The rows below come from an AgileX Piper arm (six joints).
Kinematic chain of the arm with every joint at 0, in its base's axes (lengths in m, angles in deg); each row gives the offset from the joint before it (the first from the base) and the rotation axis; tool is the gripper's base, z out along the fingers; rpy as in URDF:
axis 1: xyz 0 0 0.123 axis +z
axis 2: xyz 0 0 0 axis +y
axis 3: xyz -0.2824 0 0.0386 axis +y
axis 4: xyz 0.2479 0 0.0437 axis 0.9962 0 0.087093
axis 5: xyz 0 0 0 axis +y
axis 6: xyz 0.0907 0 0.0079 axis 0.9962 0 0.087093
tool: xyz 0 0 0 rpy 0 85.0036 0
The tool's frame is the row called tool.
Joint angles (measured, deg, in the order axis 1, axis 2, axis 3, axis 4, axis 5, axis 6), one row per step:
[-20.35, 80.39, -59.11, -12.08, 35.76, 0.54]
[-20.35, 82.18, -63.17, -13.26, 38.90, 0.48]
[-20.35, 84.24, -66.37, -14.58, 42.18, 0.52]
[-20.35, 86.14, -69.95, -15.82, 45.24, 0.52]
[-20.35, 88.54, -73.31, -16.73, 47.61, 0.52]
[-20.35, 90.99, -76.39, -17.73, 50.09, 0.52]
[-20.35, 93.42, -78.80, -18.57, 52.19, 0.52]
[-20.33, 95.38, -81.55, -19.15, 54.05, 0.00]
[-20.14, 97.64, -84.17, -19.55, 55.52, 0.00]
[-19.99, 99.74, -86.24, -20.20, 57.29, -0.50]
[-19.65, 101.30, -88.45, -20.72, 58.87, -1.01]
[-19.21, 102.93, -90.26, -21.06, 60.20, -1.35]
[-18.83, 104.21, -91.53, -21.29, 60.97, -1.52]
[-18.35, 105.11, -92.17, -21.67, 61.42, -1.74]
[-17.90, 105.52, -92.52, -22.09, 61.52, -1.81]
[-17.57, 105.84, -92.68, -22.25, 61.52, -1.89]
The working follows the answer.
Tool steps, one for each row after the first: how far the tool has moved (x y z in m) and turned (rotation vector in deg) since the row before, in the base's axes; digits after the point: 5 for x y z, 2 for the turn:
[0.00831, -0.00519, 0.00947, -0.99, 1.22, -0.31]
[0.00699, -0.00502, 0.00322, -0.64, 2.41, -0.49]
[0.00725, -0.00507, 0.00608, -0.85, 1.67, -0.53]
[0.00920, -0.00526, 0.00231, -0.50, 1.59, -0.48]
[0.00857, -0.00522, 0.00010, -0.44, 2.02, -0.55]
[0.00790, -0.00468, -0.00341, -0.18, 2.22, -0.50]
[0.00737, -0.00396, 0.00095, -0.47, 1.35, -0.04]
[0.00902, -0.00304, -0.00174, -0.08, 1.13, -0.23]
[0.00696, -0.00293, -0.00393, -0.26, 2.05, 0.08]
[0.00633, -0.00109, 0.00015, -0.42, 1.20, 0.31]
[0.00656, -0.00005, -0.00244, -0.12, 1.28, 0.31]
[0.00539, 0.00033, -0.00267, -0.06, 0.85, 0.28]
[0.00401, 0.00148, -0.00304, -0.22, 0.86, 0.56]
[0.00259, 0.00182, -0.00093, -0.37, 0.31, 0.53]
[0.00195, 0.00156, -0.00134, -0.12, 0.23, 0.42]

Tool pose at each row, in the base's axes (x y z in m, rotation vector in deg; rounded; the steps above come from the unrounded poses):
[0.27185, -0.11271, 0.28796, 16.81, 142.06, -21.29]
[0.28016, -0.11791, 0.29743, 16.65, 142.98, -22.93]
[0.28715, -0.12293, 0.30065, 16.69, 145.13, -24.52]
[0.29441, -0.12800, 0.30673, 16.80, 146.49, -26.21]
[0.30361, -0.13326, 0.30904, 16.99, 147.87, -27.44]
[0.31218, -0.13848, 0.30915, 17.22, 149.66, -28.74]
[0.32008, -0.14316, 0.30574, 17.44, 151.73, -29.75]
[0.32745, -0.14711, 0.30669, 17.10, 152.88, -30.77]
[0.33647, -0.15015, 0.30496, 17.17, 153.93, -31.28]
[0.34343, -0.15308, 0.30103, 16.59, 155.81, -32.20]
[0.34976, -0.15417, 0.30118, 15.81, 156.81, -33.04]
[0.35632, -0.15422, 0.29875, 15.07, 157.98, -33.48]
[0.36172, -0.15389, 0.29608, 14.47, 158.77, -33.73]
[0.36572, -0.15242, 0.29304, 13.44, 159.50, -34.14]
[0.36831, -0.15059, 0.29211, 12.54, 159.63, -34.60]
[0.37027, -0.14903, 0.29076, 11.86, 159.79, -34.73]

